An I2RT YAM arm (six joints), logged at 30 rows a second.
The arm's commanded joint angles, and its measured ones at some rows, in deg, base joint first. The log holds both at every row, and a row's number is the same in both.
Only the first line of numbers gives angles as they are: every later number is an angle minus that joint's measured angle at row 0.
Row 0, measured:
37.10, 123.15, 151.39, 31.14, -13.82, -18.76
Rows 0 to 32, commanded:
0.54, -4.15, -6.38, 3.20, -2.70, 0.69
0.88, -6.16, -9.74, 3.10, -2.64, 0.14
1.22, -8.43, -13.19, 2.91, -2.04, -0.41
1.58, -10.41, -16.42, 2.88, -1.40, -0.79
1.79, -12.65, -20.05, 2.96, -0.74, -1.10
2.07, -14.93, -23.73, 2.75, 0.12, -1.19
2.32, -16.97, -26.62, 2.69, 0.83, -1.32
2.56, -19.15, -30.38, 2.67, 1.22, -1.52
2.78, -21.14, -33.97, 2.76, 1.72, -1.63
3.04, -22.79, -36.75, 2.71, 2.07, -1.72
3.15, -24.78, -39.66, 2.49, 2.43, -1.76
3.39, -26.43, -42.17, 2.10, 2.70, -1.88
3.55, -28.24, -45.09, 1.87, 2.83, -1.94
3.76, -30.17, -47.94, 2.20, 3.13, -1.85
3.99, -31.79, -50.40, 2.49, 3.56, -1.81
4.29, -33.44, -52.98, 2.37, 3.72, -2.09
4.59, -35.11, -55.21, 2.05, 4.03, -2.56
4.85, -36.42, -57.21, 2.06, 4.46, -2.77
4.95, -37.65, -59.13, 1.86, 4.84, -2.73
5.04, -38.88, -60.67, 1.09, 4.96, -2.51
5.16, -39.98, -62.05, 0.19, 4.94, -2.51
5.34, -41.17, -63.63, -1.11, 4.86, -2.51
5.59, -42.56, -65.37, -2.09, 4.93, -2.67
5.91, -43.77, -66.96, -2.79, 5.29, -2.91
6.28, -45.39, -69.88, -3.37, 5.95, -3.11
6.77, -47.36, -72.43, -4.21, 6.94, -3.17
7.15, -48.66, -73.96, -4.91, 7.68, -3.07
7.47, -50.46, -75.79, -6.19, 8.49, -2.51
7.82, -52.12, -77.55, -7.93, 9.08, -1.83
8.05, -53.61, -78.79, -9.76, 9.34, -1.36
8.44, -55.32, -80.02, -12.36, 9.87, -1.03
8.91, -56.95, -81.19, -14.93, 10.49, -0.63
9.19, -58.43, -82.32, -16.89, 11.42, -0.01
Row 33, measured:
8.59, -55.95, -80.41, -11.59, 8.30, -1.56
